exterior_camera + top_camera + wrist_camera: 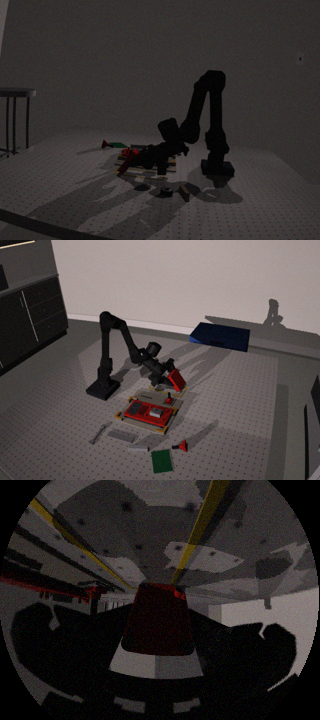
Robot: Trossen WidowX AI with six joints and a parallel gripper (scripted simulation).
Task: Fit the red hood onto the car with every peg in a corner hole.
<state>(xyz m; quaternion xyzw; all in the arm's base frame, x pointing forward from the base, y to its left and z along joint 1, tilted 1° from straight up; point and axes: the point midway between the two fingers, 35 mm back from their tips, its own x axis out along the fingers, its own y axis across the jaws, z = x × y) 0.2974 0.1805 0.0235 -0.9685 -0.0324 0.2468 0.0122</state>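
The red hood lies 10 mm above my gripper tip. Round my gripper tip: wooden block (220 mm behind, 140 mm to the left, 30 mm below); grey engine block (230 mm to the right, 20 mm below, 20 mm ahead); green card (420 mm to the right, 160 mm ahead, 40 mm below).
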